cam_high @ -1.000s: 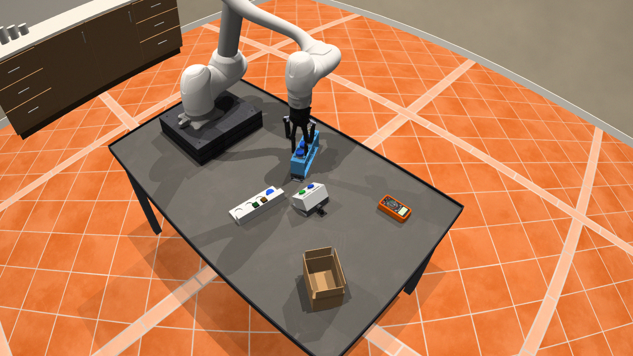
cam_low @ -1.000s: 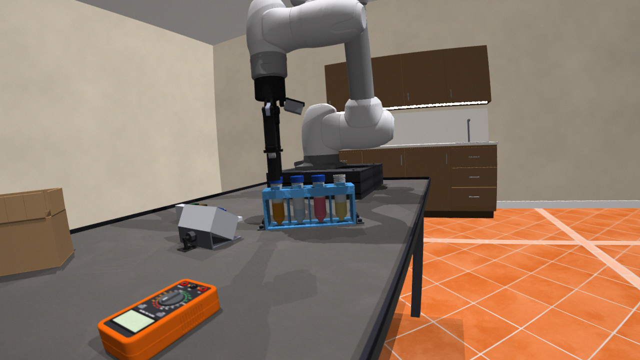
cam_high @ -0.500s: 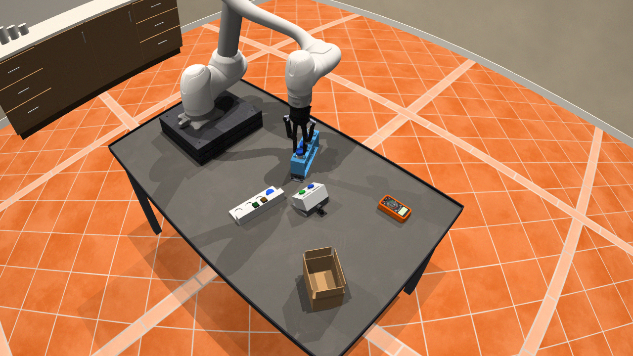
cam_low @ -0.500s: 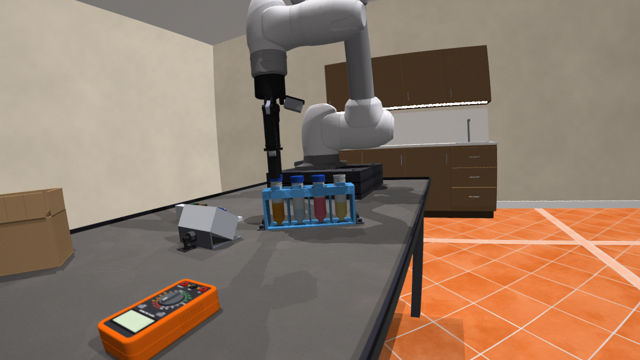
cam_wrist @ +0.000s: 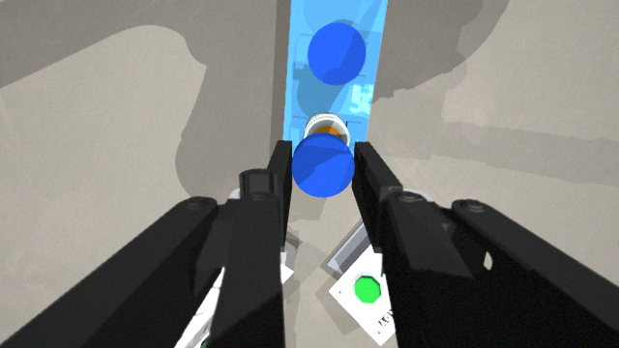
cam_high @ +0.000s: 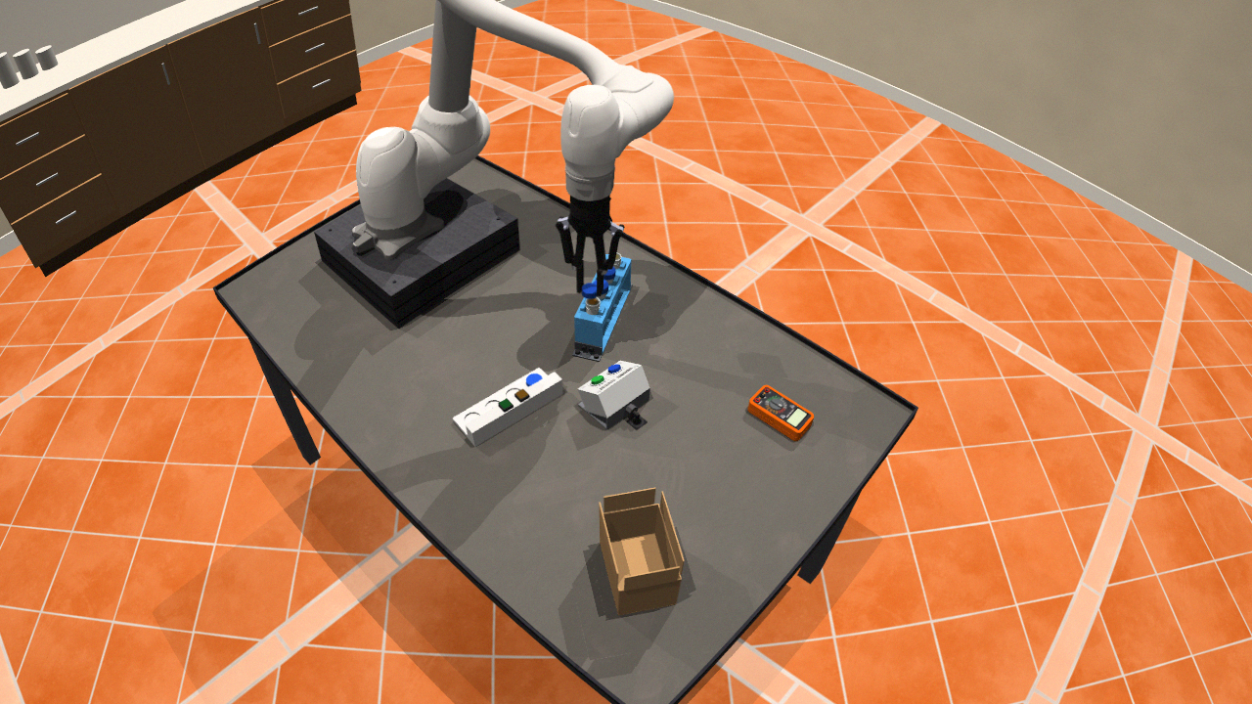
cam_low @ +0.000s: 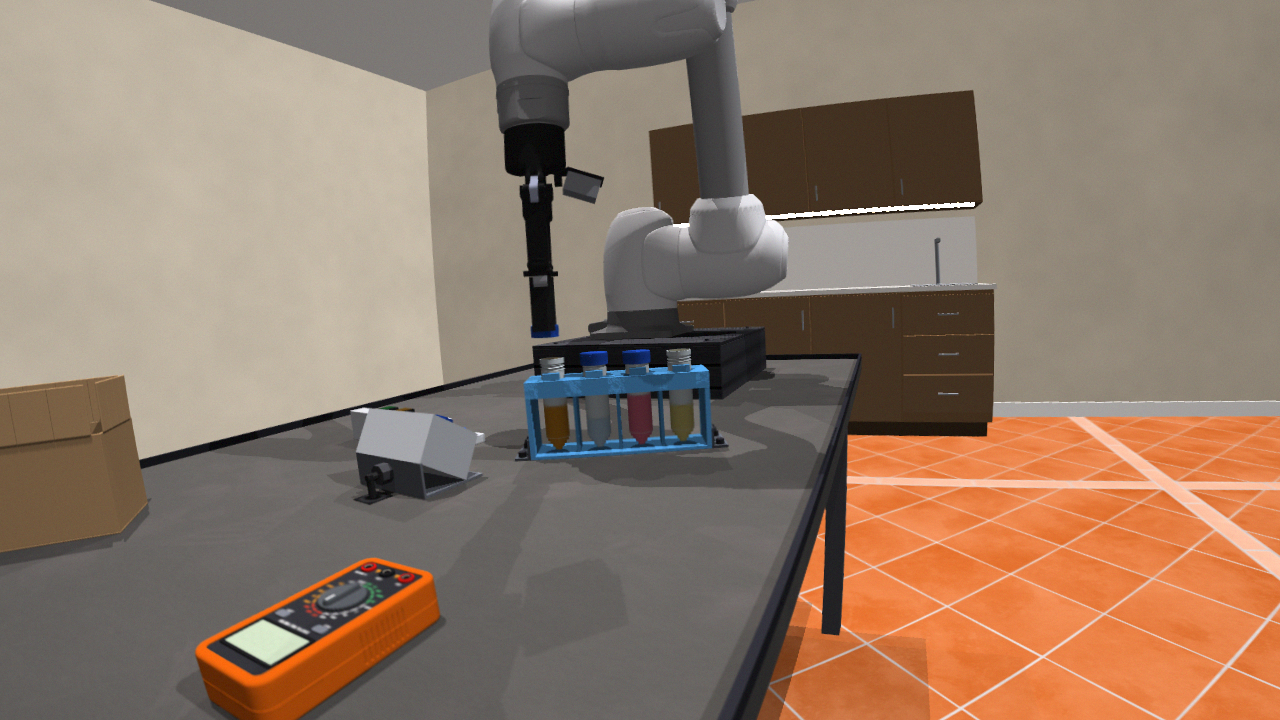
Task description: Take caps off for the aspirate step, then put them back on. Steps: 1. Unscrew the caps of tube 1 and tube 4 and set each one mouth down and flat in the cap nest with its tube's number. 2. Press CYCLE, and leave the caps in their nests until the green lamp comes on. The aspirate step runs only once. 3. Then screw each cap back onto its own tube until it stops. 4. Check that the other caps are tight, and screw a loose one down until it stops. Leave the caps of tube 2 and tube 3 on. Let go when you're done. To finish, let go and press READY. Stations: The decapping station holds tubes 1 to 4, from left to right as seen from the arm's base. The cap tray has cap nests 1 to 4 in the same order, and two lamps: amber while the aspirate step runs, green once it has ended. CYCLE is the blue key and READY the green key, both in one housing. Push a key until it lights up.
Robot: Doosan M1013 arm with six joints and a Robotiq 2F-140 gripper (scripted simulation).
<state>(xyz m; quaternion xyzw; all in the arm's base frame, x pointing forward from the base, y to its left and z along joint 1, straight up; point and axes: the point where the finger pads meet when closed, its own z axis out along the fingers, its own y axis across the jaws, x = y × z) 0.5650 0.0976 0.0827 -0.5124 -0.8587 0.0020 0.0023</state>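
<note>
My gripper is now 13 cm short of the blue key, 7 cm to the left of it and 12 cm above it. The rest, counted from my hand: green key: 12 cm ahead, 11 cm to the right, 12 cm below; then grey key housing: 14 cm ahead, 9 cm to the right, 13 cm below.
</note>
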